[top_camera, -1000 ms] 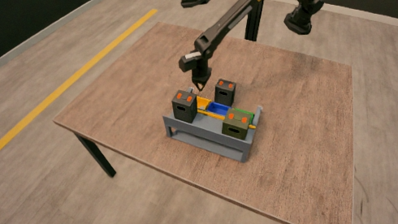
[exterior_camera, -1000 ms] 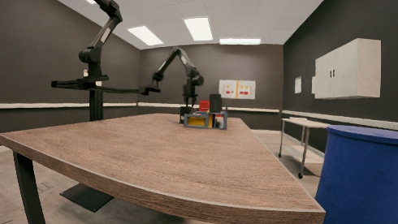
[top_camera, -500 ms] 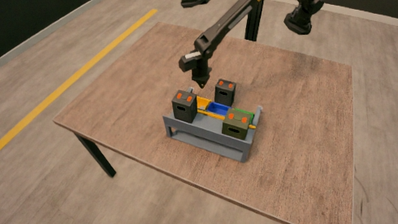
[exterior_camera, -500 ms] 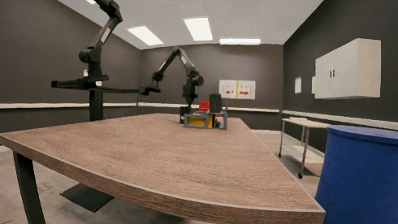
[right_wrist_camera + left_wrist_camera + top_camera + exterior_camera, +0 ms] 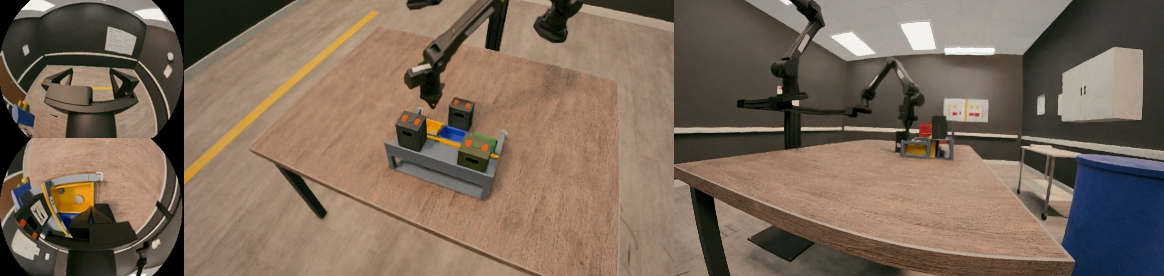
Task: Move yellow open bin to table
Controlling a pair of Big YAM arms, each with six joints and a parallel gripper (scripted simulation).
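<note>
Now: the yellow open bin 80 mm below my left hand, 80 mm ahead of it and 10 mm to the left of it. The rest, counted from my left hand: grey shelf 120 mm to the left, 100 mm ahead, 60 mm below; then dark lidded bin 100 mm to the left, 60 mm below, 60 mm behind.
</note>
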